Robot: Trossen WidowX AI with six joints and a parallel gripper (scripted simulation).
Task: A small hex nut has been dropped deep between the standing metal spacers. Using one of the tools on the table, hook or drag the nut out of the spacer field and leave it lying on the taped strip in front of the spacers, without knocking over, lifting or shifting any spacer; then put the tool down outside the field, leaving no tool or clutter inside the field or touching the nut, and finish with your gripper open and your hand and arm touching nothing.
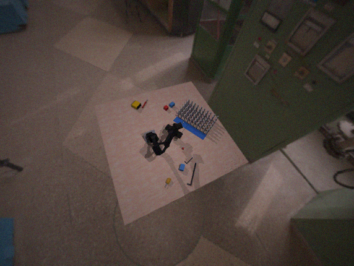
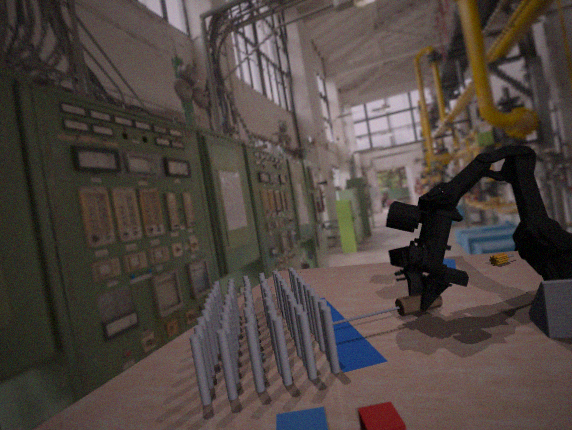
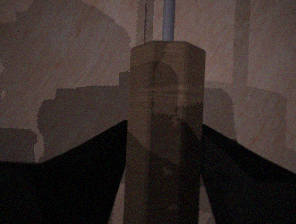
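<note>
Now: the blue taped strip 190 mm ahead of my gripper tip, 10 mm to the left of it and 30 mm below it. The rest, counted from my gripper tip: yellow scraper 280 mm behind, 430 mm to the right, 10 mm below; then yellow block 260 mm behind, 520 mm to the left, 10 mm below; then red cube 50 mm ahead, 360 mm to the left, 10 mm below.
</note>
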